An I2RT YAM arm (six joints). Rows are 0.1 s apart.
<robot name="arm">
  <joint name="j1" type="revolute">
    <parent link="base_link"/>
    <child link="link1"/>
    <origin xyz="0 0 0.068" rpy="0 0 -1.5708"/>
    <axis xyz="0 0 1"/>
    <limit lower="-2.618" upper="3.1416"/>
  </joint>
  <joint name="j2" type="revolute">
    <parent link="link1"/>
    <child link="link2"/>
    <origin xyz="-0.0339 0.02 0.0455" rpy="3.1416 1.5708 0"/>
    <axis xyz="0 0 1"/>
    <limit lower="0" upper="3.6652"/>
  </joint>
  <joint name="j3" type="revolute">
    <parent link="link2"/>
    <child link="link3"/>
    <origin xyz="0 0.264 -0.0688" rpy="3.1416 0 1.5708"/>
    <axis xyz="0 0 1"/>
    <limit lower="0" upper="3.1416"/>
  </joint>
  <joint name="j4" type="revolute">
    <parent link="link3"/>
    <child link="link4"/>
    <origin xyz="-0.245 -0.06 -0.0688"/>
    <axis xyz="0 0 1"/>
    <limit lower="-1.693" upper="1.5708"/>
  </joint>
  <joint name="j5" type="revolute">
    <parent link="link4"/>
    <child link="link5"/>
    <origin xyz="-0.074 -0.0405 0.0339" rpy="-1.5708 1.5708 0"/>
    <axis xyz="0 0 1"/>
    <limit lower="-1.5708" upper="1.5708"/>
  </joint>
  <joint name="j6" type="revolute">
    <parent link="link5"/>
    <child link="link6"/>
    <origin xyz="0 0.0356 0.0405" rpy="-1.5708 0 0"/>
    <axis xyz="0 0 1"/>
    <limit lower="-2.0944" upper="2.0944"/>
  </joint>
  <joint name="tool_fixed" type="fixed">
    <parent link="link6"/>
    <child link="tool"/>
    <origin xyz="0 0 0" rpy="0 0 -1.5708"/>
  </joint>
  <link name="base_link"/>
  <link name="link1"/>
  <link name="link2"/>
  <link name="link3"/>
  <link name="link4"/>
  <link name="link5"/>
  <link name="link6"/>
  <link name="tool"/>
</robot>
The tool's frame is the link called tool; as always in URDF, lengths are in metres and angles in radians.
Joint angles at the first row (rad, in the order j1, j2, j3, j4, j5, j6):
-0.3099, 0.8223, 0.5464, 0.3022, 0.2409, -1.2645
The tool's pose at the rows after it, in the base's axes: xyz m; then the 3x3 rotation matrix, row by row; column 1 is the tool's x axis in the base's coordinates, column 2 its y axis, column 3 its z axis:
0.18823, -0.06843, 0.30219; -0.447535, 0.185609, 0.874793; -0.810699, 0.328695, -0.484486; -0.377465, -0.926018, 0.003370
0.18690, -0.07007, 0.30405; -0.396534, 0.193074, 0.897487; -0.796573, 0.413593, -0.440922; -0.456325, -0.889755, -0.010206
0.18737, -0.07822, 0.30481; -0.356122, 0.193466, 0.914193; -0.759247, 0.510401, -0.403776; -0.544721, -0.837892, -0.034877
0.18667, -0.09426, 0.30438; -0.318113, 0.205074, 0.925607; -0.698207, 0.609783, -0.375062; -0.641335, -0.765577, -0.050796
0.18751, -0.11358, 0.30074; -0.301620, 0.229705, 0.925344; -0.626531, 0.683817, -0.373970; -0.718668, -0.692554, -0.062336
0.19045, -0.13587, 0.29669; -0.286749, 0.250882, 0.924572; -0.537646, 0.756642, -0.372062; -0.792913, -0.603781, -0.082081
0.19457, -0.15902, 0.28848; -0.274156, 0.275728, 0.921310; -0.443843, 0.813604, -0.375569; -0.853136, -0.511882, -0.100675
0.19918, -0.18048, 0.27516; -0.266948, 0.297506, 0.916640; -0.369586, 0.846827, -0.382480; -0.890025, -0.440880, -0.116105
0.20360, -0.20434, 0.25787; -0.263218, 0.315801, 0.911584; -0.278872, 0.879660, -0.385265; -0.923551, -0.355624, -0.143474
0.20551, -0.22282, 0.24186; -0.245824, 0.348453, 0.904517; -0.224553, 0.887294, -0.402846; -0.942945, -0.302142, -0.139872
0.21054, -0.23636, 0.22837; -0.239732, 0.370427, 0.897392; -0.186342, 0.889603, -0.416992; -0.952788, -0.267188, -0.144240
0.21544, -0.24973, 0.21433; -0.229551, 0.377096, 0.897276; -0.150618, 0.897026, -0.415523; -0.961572, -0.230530, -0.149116
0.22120, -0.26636, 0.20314; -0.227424, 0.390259, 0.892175; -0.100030, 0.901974, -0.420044; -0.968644, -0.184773, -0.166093
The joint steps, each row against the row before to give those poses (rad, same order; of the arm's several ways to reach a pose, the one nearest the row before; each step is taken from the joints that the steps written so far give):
-0.0051, -0.0069, 0.0135, -0.0432, -0.0501, 0.0801
-0.0225, -0.0054, 0.0118, -0.0309, -0.0716, 0.0887
-0.0536, 0.0172, 0.0186, -0.0261, -0.0944, 0.1022
-0.0934, 0.0320, 0.0150, 0.0008, -0.1242, 0.1150
-0.0910, 0.0537, 0.0090, 0.0323, -0.0916, 0.0995
-0.0859, 0.0776, 0.0234, 0.0323, -0.0869, 0.1047
-0.0716, 0.0923, 0.0187, 0.0519, -0.0662, 0.0976
-0.0533, 0.0986, 0.0071, 0.0728, -0.0442, 0.0689
-0.0529, 0.1157, 0.0159, 0.0668, -0.0462, 0.0729
-0.0381, 0.0967, 0.0008, 0.0985, -0.0189, 0.0559
-0.0150, 0.0858, 0.0130, 0.0679, 0.0013, 0.0347
-0.0154, 0.0878, 0.0192, 0.0618, -0.0162, 0.0326
-0.0173, 0.0871, 0.0468, 0.0201, -0.0094, 0.0359

